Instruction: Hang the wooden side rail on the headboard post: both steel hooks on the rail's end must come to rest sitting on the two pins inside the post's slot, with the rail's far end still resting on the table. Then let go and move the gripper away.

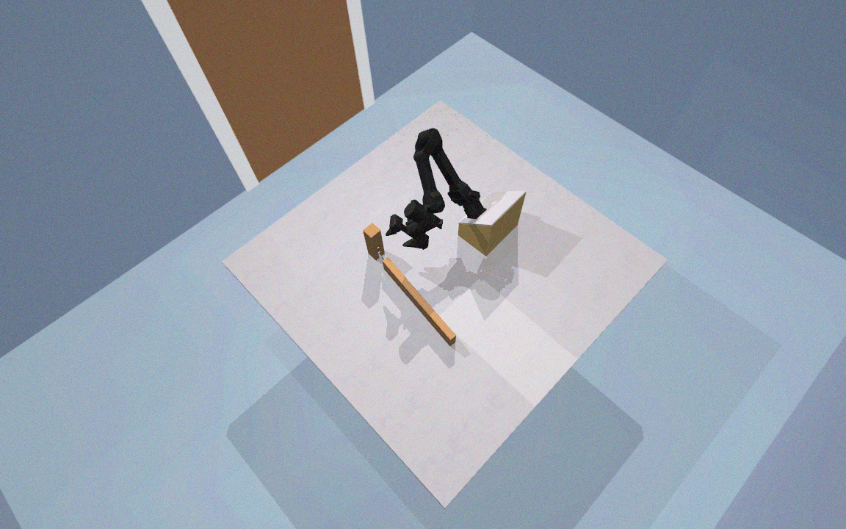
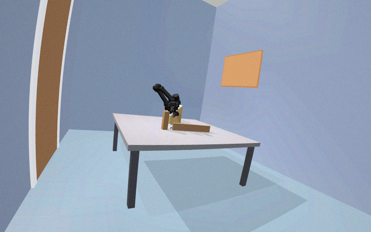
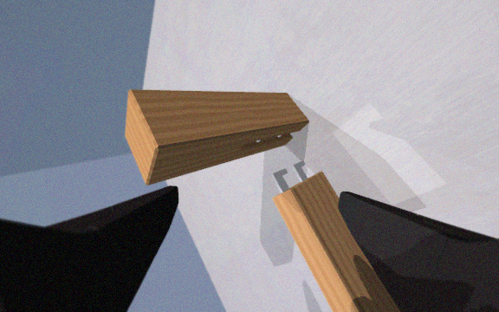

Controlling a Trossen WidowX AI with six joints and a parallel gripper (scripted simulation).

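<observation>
Now: gripper tip 40 mm short of the headboard post, 80 mm to the left of it and 70 mm above it.
</observation>
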